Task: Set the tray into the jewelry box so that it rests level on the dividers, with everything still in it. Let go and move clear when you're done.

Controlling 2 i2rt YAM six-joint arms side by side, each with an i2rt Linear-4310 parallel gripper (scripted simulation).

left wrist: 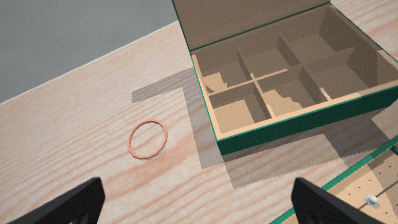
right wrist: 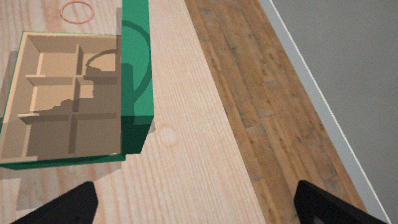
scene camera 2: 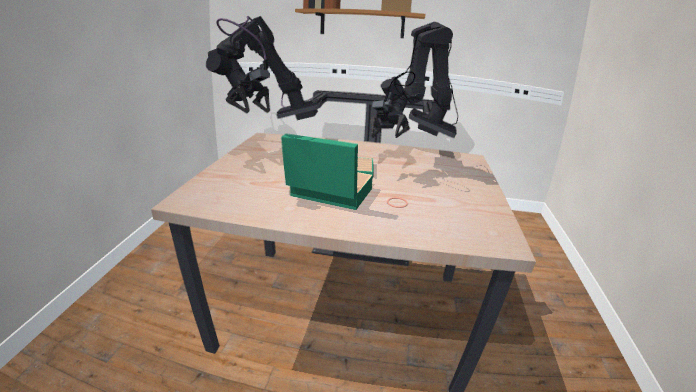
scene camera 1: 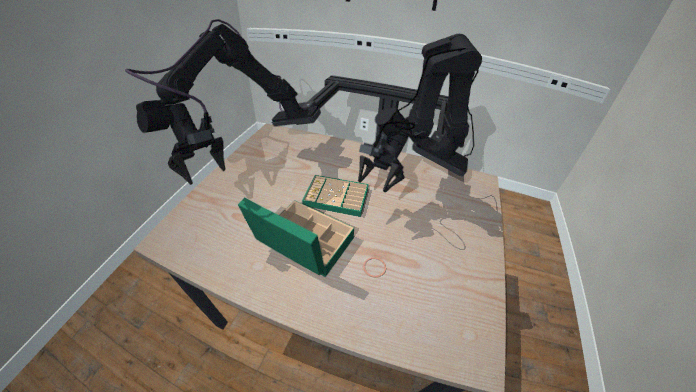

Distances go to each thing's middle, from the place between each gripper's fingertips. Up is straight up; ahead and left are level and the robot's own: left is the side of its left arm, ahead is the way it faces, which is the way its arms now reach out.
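The green jewelry box (scene camera 2: 312,165) is, as I count from my right hand, 20 cm to the left, 19 cm below and 11 cm behind. As for the green-rimmed tray (scene camera 1: 350,200), I see my right gripper (scene camera 1: 208,177) 19 cm to the right of the tray, 35 cm past it and 29 cm above it.
Counting from my left hand (scene camera 1: 371,186), I find the green-rimmed tray 16 cm to the right, 7 cm behind and 17 cm below. With the green jewelry box, my left hand is 7 cm above it, 15 cm to the left of it and 17 cm short of it.
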